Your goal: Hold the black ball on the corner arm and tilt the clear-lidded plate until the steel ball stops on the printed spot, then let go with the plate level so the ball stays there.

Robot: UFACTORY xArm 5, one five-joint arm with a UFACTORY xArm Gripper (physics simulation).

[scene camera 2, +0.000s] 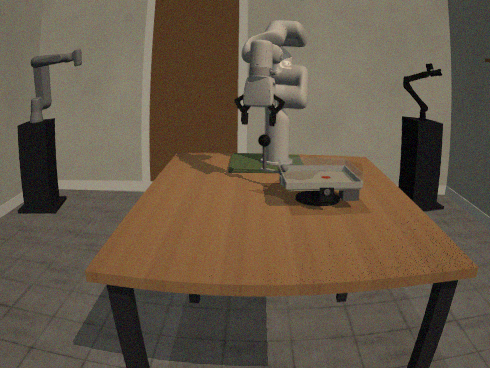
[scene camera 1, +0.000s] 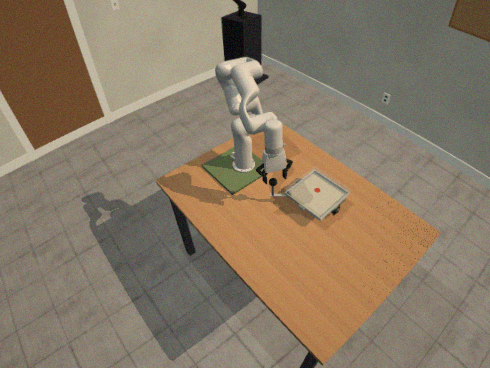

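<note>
The black ball [scene camera 1: 273, 182] [scene camera 2: 264, 140] stands upright on the thin corner arm [scene camera 1: 273, 190] [scene camera 2: 264, 157] beside the plate. My gripper [scene camera 1: 275, 177] [scene camera 2: 258, 122] is open and empty, fingers pointing down. In scene camera 2 its fingertips are above the ball and a little to the left, apart from it. The clear-lidded plate [scene camera 1: 327, 204] [scene camera 2: 320, 186] looks roughly level; a slight tilt is hard to judge. The red printed spot [scene camera 1: 317, 190] [scene camera 2: 325, 177] is near its middle, with no ball visible on it. A small grey shape at the arm-side corner may be the steel ball.
The plate's round black base [scene camera 2: 305, 198] stands on the wooden table [scene camera 1: 300, 260] [scene camera 2: 225, 225]. A green mat [scene camera 1: 233, 186] [scene camera 2: 245, 162] lies under the robot's base. Black pedestals [scene camera 1: 241, 37] [scene camera 2: 37, 165] with other arms stand on the floor beyond the table.
</note>
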